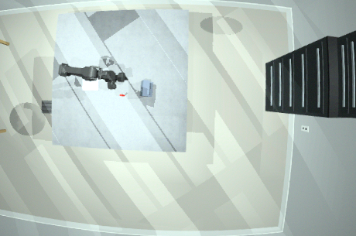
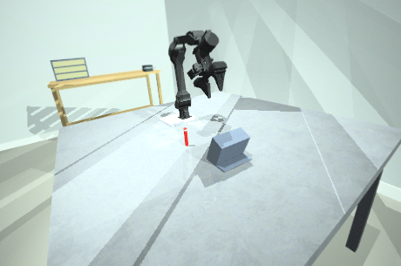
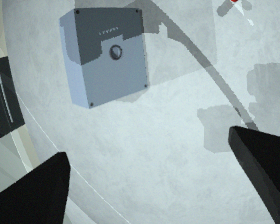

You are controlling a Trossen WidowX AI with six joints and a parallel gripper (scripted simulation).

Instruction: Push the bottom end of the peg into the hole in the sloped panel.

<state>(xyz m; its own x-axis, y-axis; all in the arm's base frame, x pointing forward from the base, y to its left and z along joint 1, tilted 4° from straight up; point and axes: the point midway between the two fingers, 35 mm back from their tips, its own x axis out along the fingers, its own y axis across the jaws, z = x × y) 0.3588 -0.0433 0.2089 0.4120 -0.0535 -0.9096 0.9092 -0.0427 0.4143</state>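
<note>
Now: the round red peg 7 cm behind my gripper tip, 11 cm to the right of it and 16 cm below it. Also, from my gripper tip: blue-grey sloped panel (12 cm ahead, 5 cm to the right, 17 cm below).
</note>
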